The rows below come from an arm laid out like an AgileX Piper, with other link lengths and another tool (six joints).
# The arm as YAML. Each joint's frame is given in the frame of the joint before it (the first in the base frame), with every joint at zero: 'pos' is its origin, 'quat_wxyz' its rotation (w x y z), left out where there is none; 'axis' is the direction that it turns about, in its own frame. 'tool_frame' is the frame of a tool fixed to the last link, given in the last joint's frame.
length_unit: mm
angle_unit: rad
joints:
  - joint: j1
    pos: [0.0, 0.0, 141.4]
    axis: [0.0, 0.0, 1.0]
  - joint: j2
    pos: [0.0, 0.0, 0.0]
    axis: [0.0, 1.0, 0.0]
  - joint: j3
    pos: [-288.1, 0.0, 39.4]
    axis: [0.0, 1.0, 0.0]
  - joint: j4
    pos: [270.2, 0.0, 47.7]
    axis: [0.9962, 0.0, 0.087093]
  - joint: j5
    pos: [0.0, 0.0, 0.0]
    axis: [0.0, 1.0, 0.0]
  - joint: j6
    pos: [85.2, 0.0, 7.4]
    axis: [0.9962, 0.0, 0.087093]
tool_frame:
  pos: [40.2, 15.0, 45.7]
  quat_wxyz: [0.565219, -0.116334, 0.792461, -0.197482]
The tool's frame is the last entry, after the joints.
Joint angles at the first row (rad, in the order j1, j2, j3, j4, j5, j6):
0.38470, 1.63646, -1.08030, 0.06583, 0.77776, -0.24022
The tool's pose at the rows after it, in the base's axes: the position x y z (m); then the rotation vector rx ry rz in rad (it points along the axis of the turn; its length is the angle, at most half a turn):
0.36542 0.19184 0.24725 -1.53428 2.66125 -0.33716
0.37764 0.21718 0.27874 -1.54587 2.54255 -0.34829
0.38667 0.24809 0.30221 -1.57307 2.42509 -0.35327
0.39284 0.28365 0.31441 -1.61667 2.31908 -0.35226
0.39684 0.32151 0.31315 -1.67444 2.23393 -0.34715
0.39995 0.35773 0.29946 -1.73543 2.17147 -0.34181
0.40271 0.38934 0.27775 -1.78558 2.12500 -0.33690
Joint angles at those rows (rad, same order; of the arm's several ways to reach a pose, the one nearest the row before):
0.41238, 1.64993, -1.19617, 0.06488, 0.79668, -0.25243
0.45319, 1.67987, -1.32199, 0.06419, 0.80344, -0.26847
0.50384, 1.73064, -1.44689, 0.06433, 0.80089, -0.28657
0.56080, 1.80243, -1.56833, 0.06497, 0.79579, -0.30506
0.61835, 1.89292, -1.68317, 0.06607, 0.79357, -0.32180
0.66915, 1.99450, -1.78612, 0.06721, 0.79035, -0.33570
0.70980, 2.09566, -1.87060, 0.06892, 0.77531, -0.34670

